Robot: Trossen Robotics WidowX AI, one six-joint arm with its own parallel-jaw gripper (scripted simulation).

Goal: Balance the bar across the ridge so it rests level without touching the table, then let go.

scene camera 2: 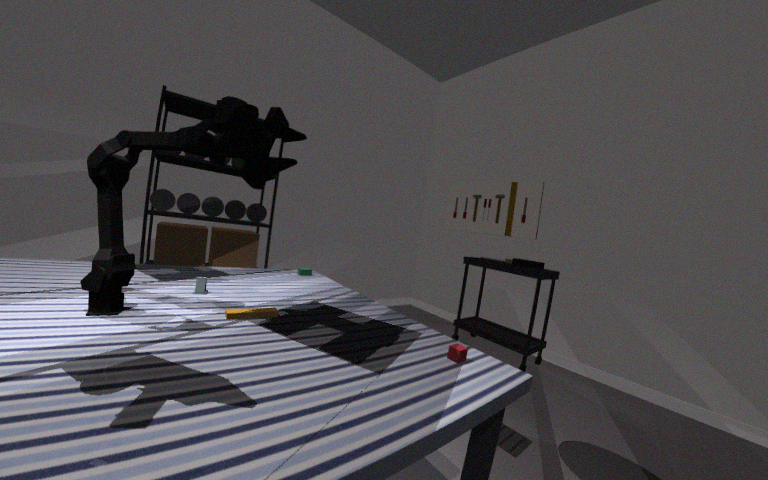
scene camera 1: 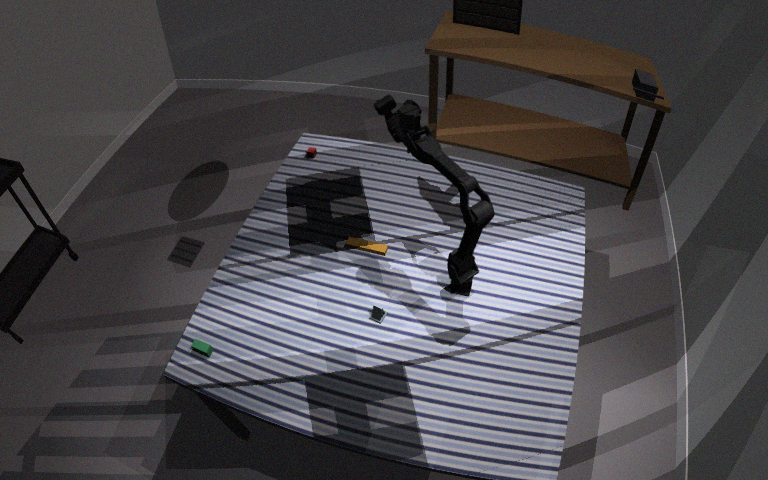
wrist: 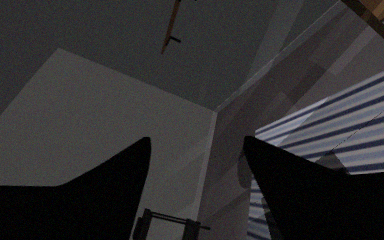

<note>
My gripper (scene camera 2: 301, 149) is open, holding nothing.
My gripper also shows in the wrist view (wrist: 198, 142).
</note>
